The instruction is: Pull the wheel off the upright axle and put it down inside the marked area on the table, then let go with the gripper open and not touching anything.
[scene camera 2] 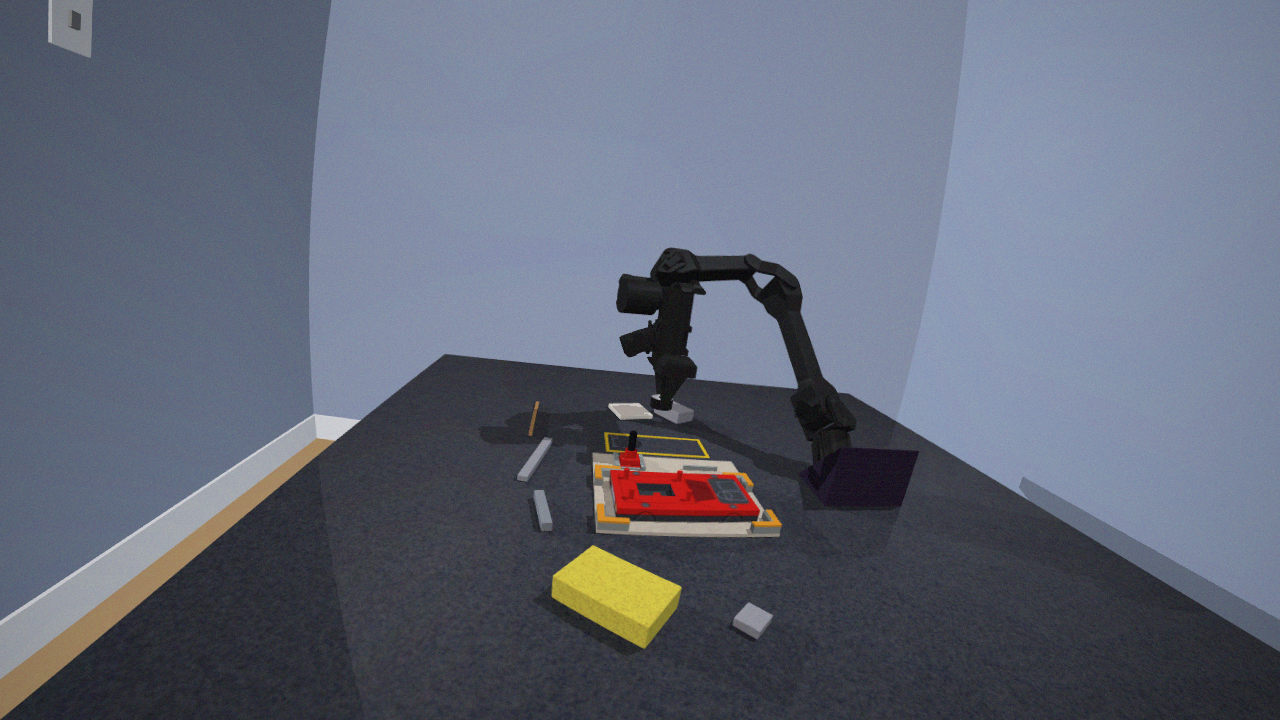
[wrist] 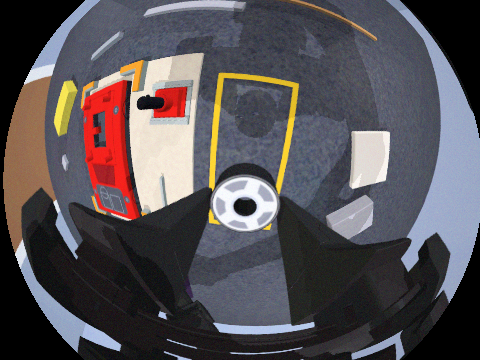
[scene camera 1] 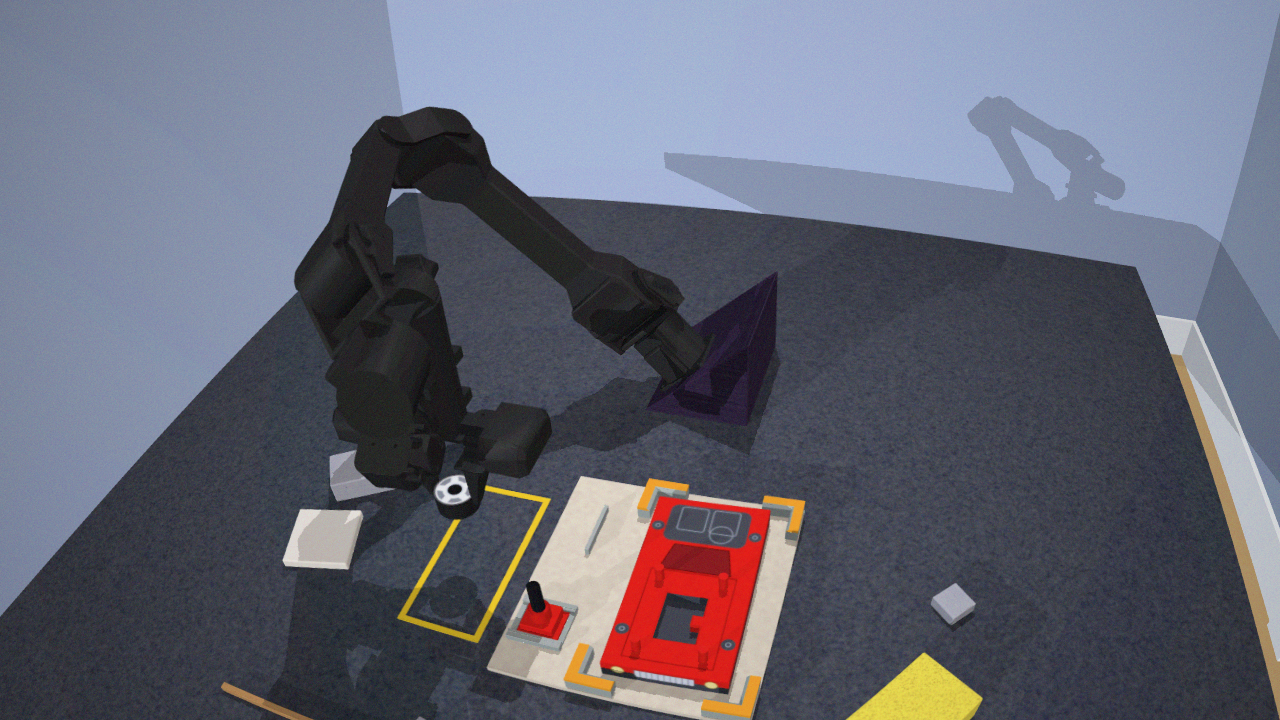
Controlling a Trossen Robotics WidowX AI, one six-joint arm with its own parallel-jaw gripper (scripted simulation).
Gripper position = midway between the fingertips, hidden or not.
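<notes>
Through scene camera 1 I see my gripper (scene camera 1: 457,496) holding a wheel (scene camera 1: 451,494), and the same camera shows me a grey block (scene camera 1: 346,482), a white tile (scene camera 1: 322,538) and a small grey cube (scene camera 1: 952,604). Scene camera 2 shows a red car body (scene camera 2: 640,496), a yellow sponge (scene camera 2: 633,603) and again the small grey cube (scene camera 2: 752,620). In the wrist view I see the wheel (wrist: 240,180) and the red car body (wrist: 106,113).
</notes>
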